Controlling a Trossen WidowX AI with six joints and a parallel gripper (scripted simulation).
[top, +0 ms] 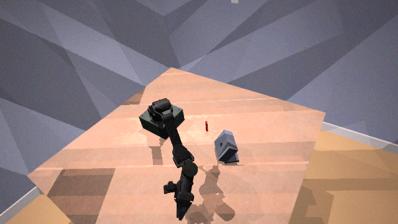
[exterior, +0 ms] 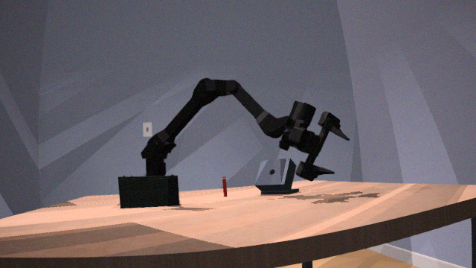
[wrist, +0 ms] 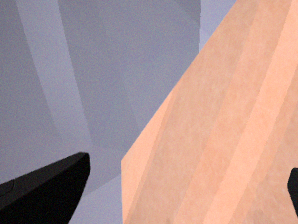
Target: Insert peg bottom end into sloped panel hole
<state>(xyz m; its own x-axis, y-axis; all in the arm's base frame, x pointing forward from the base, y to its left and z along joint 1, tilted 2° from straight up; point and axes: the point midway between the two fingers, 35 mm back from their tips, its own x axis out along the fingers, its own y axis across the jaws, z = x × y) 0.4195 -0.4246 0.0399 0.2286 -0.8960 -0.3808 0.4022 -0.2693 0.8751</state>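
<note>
Right now the dark sloped panel is 45 cm to the left of my gripper tip, 5 cm below it and 2 cm ahead of it. Round my gripper tip: round red peg (57 cm to the left, 15 cm behind, 6 cm below).
</note>
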